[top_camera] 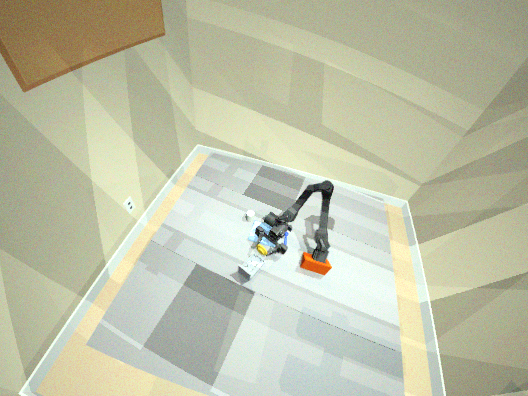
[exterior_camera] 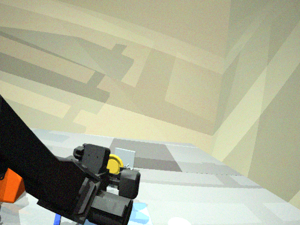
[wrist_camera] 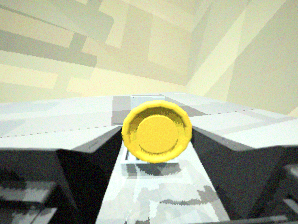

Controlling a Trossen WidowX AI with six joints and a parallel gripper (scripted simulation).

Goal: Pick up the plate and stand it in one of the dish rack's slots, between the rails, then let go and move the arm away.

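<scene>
The grey dish rack lies 6 cm to the left of my gripper tip, 5 cm below it and 2 cm ahead of it. Round my gripper tip: blue spoon: 16 cm to the right, 11 cm behind, 7 cm below; light blue mat: 15 cm to the right, 7 cm below, 1 cm ahead; yellow plate: 1 cm to the right.
</scene>
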